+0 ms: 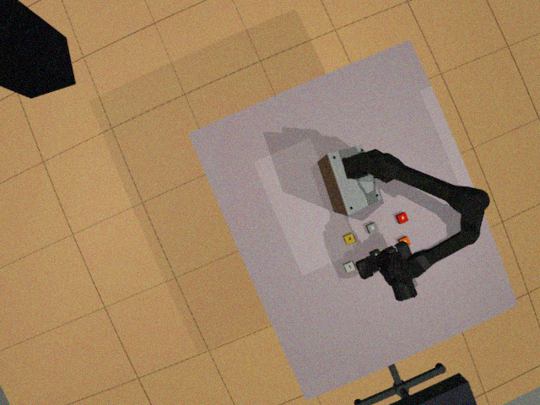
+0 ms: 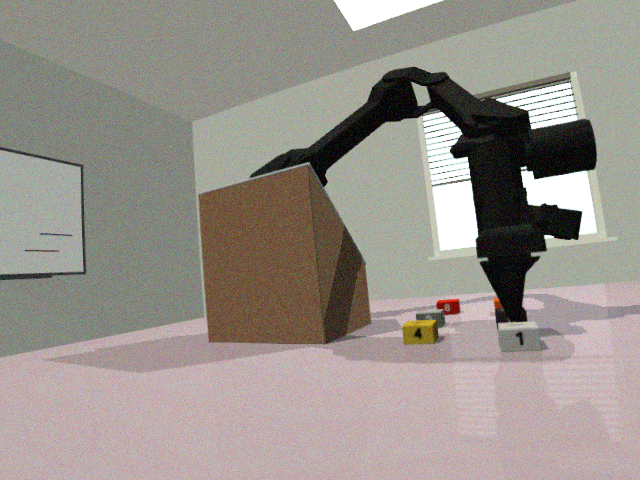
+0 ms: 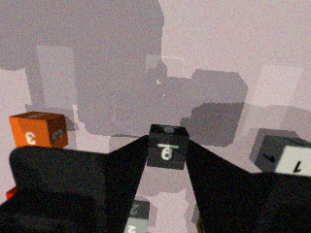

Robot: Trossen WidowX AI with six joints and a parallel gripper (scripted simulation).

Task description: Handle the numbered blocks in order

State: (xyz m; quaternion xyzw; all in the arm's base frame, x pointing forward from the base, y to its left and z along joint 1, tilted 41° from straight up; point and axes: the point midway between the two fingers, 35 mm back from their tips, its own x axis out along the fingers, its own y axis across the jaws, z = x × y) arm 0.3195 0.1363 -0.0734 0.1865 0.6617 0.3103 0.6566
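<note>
The black 9 block lies right at my gripper tip. The rest, counted from my gripper tip: grey 2 block: 100 mm behind, 10 mm to the left; orange 3 block: 110 mm to the left, 20 mm behind; white 1 block: 100 mm to the right, 10 mm ahead.
</note>
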